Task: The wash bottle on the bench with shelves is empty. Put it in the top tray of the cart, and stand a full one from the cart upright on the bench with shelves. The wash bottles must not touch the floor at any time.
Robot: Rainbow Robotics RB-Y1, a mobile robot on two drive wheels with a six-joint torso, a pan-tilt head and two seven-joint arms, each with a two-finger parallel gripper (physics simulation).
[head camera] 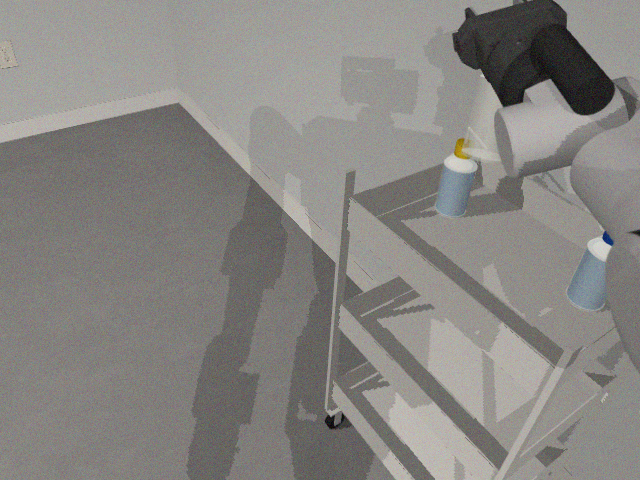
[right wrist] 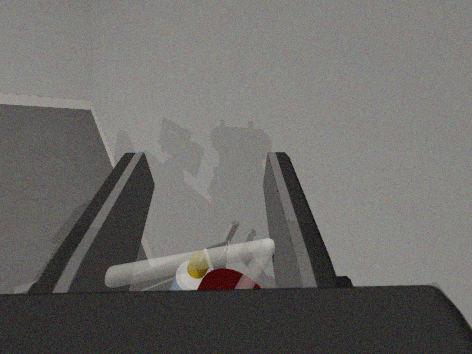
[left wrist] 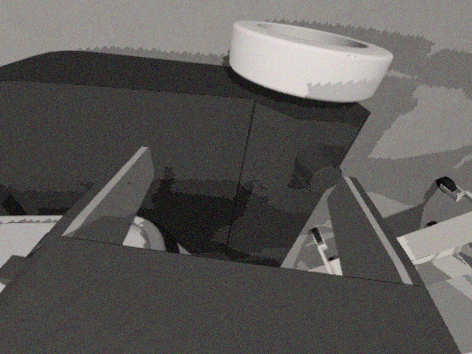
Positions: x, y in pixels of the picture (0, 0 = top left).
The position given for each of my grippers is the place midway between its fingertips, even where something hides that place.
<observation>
my left gripper: left wrist 243, 174; not seen in the head camera view (out of frame); not seen in the right wrist view (out of frame)
wash bottle: head camera 480, 144; right wrist 260, 252; not seen in the left wrist view (out of frame)
</observation>
